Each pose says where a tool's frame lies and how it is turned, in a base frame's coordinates. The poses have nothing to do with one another.
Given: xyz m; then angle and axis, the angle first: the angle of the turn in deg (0 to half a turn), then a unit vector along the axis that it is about.
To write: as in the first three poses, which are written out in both.
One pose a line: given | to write
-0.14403 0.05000 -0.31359 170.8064 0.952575 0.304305 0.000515 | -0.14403 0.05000 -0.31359 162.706 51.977 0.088
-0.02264 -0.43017 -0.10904 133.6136 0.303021 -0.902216 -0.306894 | -0.02264 -0.43017 -0.10904 40.488 -120.548 -41.005
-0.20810 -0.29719 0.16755 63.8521 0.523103 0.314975 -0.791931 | -0.20810 -0.29719 0.16755 33.401 20.112 -50.566
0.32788 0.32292 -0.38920 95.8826 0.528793 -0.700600 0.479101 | 0.32788 0.32292 -0.38920 50.702 -67.175 45.937
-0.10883 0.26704 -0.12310 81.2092 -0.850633 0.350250 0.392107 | -0.10883 0.26704 -0.12310 -69.079 28.444 31.843
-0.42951 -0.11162 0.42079 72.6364 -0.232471 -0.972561 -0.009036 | -0.42951 -0.11162 0.42079 -16.886 -70.643 -0.656
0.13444 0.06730 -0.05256 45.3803 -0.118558 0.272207 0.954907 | 0.13444 0.06730 -0.05256 -5.380 12.353 43.334
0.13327 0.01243 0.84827 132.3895 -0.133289 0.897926 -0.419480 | 0.13327 0.01243 0.84827 -17.646 118.876 -55.535
